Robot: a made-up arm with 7 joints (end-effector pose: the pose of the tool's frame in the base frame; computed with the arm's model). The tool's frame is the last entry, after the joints. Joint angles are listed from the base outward.
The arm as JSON. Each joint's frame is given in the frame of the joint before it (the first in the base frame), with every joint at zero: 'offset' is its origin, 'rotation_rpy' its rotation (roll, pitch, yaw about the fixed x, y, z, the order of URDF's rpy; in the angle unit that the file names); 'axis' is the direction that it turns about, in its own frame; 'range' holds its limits. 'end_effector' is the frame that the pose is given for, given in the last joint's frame.
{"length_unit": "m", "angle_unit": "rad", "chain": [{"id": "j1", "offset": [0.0, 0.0, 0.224], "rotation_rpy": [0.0, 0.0, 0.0], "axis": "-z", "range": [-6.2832, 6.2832]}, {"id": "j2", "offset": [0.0, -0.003, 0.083], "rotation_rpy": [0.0, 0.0, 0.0], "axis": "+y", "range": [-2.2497, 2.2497]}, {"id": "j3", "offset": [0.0, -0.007, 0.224], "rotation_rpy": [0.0, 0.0, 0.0], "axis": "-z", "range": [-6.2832, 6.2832]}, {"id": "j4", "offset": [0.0, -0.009, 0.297], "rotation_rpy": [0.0, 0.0, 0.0], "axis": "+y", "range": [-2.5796, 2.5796]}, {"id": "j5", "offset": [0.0, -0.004, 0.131], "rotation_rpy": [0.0, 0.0, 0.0], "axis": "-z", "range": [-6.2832, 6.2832]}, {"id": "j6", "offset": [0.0, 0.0, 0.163], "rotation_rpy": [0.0, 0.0, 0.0], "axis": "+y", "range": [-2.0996, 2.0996]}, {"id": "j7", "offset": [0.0, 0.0, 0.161], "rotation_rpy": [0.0, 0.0, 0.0], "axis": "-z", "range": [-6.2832, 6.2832]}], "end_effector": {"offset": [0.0, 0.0, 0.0], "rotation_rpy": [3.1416, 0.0, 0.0]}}
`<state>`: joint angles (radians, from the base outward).
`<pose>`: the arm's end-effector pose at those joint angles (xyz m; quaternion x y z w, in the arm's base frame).
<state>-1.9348 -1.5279 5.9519 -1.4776 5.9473 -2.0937 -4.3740</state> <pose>0.2785 -0.3409 0.1312 0.8231 -0.2224 0.2404 0.4641</pose>
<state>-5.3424 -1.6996 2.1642 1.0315 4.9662 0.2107 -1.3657</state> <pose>-0.6996 0.3727 0.0101 0.4748 0.2971 0.7662 0.3150</pose>
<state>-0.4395 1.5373 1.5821 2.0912 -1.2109 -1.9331 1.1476</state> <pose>0.5037 -0.0286 0.4785 0.1947 -0.9520 0.1293 0.1976</pose>
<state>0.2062 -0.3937 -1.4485 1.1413 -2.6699 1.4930 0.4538</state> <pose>-0.2780 0.2776 1.0135 -0.3146 0.8340 -0.1179 0.4377</pose>
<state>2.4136 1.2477 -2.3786 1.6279 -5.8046 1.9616 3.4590</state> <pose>-0.1050 -0.3672 0.5269 0.1695 -0.2424 0.0912 0.9509</pose>
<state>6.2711 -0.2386 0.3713 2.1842 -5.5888 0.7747 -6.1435</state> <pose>0.1793 -0.1904 0.5711 0.1328 -0.2829 -0.9462 0.0833</pose>
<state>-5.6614 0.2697 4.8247 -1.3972 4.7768 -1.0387 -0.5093</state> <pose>-0.0205 -0.4727 0.8342 0.1437 -0.6237 -0.7668 0.0486</pose>
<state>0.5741 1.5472 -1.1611 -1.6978 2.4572 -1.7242 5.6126</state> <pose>0.3802 -0.5252 0.5143 0.5737 -0.6751 -0.3652 0.2861</pose>
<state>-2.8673 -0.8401 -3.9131 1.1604 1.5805 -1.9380 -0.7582</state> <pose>0.5490 0.1154 0.6720 0.6386 0.6089 -0.0125 0.4703</pose>
